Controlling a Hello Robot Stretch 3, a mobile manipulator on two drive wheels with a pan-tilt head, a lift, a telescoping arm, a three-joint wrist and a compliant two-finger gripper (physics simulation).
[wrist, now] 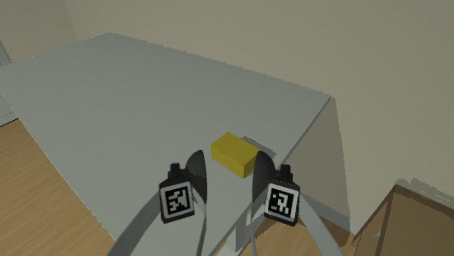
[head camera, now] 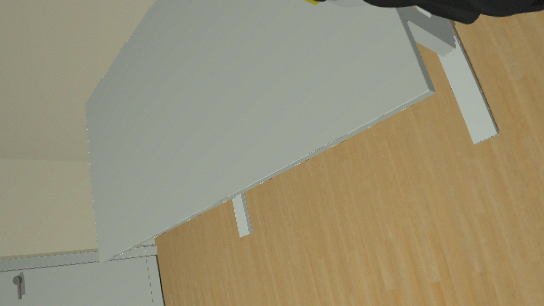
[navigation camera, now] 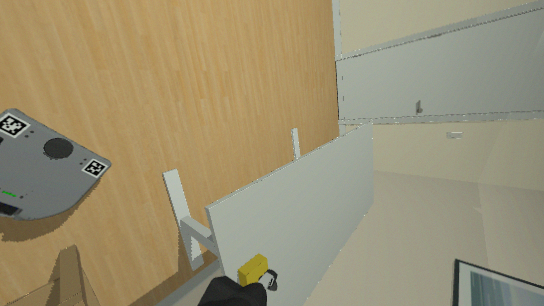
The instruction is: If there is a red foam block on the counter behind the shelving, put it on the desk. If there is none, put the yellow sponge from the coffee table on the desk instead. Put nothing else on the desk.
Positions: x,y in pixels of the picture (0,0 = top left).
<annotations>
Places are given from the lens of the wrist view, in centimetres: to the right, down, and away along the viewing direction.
gripper (wrist: 230,168): 0, 3, 18
yellow sponge (wrist: 237,155): 2, 6, 49
desk (wrist: 112,113): -38, -5, 71
The marked spots on the desk and the yellow sponge are 47 cm apart.
</annotations>
